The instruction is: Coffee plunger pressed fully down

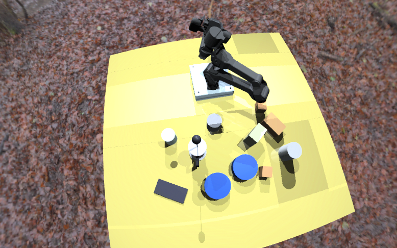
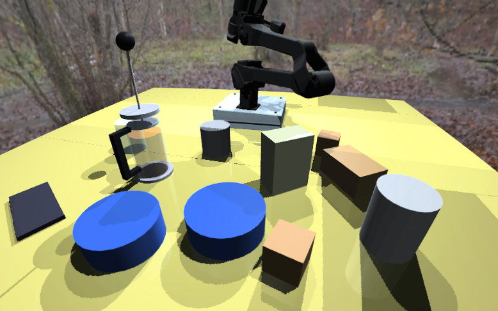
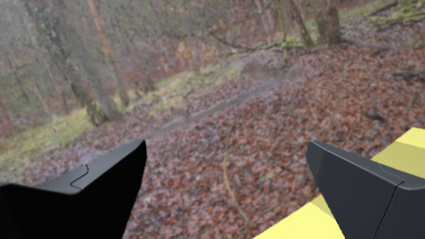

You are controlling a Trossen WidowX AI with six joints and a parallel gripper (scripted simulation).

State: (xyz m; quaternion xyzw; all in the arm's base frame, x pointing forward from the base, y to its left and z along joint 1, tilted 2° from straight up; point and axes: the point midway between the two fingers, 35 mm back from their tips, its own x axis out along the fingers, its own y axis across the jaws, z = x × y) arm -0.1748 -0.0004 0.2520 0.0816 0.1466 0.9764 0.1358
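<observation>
My gripper tip is 570 mm short of the coffee press, 180 mm above it and 140 mm to the left of it. Also, from my gripper tip: dark flat slab 720 mm ahead, 310 mm below, 290 mm to the right.
</observation>
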